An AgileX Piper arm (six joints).
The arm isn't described. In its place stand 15 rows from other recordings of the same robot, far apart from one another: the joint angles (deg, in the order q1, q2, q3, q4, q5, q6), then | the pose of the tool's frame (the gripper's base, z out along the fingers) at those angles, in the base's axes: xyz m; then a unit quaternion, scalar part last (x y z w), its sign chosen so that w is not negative.
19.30 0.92 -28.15 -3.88 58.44 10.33 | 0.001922 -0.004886 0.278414 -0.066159 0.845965 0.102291 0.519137
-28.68 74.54 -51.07 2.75 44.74 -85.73 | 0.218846 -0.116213 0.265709 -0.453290 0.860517 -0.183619 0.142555
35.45 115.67 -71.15 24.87 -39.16 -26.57 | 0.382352 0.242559 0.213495 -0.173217 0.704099 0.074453 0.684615
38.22 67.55 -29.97 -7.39 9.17 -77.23 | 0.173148 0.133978 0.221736 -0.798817 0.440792 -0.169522 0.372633
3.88 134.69 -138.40 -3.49 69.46 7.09 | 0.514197 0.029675 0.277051 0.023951 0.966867 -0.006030 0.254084
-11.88 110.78 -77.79 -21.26 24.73 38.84 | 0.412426 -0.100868 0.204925 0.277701 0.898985 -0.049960 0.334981
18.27 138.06 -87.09 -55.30 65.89 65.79 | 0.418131 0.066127 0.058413 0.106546 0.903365 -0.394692 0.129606
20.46 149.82 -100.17 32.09 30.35 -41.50 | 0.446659 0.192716 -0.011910 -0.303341 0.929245 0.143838 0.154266
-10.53 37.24 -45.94 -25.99 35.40 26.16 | 0.114001 -0.044687 0.376898 0.179223 0.790141 -0.134362 0.570528
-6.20 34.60 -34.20 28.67 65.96 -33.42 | 0.084285 0.030950 0.287442 -0.180268 0.922247 0.148390 0.308131
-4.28 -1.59 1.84 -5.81 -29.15 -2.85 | 0.040482 0.001470 0.246946 -0.036737 0.470160 -0.082205 0.877976
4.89 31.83 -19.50 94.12 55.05 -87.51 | 0.077677 0.081313 0.293206 -0.294723 0.648457 0.405547 0.572864
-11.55 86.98 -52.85 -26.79 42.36 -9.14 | 0.274188 -0.084240 0.223624 -0.123632 0.962950 -0.206724 0.121272
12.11 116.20 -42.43 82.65 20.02 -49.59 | 0.284739 0.092696 0.052416 0.145499 0.961599 0.217712 0.082209
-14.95 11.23 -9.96 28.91 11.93 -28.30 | 0.069236 -0.009074 0.243463 0.064720 0.744516 -0.048741 0.662670
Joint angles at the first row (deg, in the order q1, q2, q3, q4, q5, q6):
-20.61, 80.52, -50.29, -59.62, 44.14, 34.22
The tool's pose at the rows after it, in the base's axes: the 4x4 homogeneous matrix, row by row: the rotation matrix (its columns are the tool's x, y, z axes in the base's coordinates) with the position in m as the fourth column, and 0 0 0 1 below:
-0.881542 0.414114 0.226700 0.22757; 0.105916 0.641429 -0.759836 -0.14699; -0.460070 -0.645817 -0.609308 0.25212; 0 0 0 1
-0.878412 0.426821 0.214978 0.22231; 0.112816 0.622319 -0.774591 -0.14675; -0.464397 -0.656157 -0.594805 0.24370; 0 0 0 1
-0.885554 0.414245 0.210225 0.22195; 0.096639 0.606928 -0.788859 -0.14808; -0.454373 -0.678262 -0.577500 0.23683; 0 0 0 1
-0.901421 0.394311 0.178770 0.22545; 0.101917 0.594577 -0.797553 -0.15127; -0.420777 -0.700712 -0.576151 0.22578; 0 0 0 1
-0.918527 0.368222 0.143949 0.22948; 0.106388 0.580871 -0.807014 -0.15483; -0.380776 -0.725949 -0.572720 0.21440; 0 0 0 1
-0.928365 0.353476 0.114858 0.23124; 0.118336 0.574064 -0.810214 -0.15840; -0.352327 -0.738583 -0.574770 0.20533; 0 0 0 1
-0.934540 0.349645 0.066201 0.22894; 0.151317 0.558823 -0.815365 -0.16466; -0.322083 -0.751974 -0.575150 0.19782; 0 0 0 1
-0.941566 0.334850 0.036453 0.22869; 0.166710 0.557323 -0.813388 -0.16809; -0.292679 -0.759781 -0.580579 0.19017; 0 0 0 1
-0.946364 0.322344 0.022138 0.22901; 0.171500 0.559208 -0.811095 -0.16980; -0.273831 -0.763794 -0.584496 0.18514; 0 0 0 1
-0.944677 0.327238 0.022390 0.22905; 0.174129 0.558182 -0.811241 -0.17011; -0.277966 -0.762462 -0.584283 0.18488; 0 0 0 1
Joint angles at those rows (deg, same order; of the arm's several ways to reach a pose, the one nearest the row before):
-20.61, 80.25, -46.76, -64.09, 44.58, 39.90
-20.61, 80.25, -44.32, -67.68, 44.58, 44.51
-20.61, 81.14, -43.03, -71.34, 44.52, 47.42
-20.62, 83.78, -42.75, -73.51, 45.47, 49.41
-20.61, 86.72, -42.75, -75.53, 46.70, 51.00
-20.98, 88.90, -42.75, -76.53, 47.36, 52.01
-22.09, 90.70, -42.75, -76.88, 48.61, 52.56
-22.66, 92.39, -42.75, -77.05, 49.09, 52.67
-22.92, 93.48, -42.75, -77.24, 49.21, 52.68
-22.98, 93.54, -42.75, -77.36, 49.15, 53.07

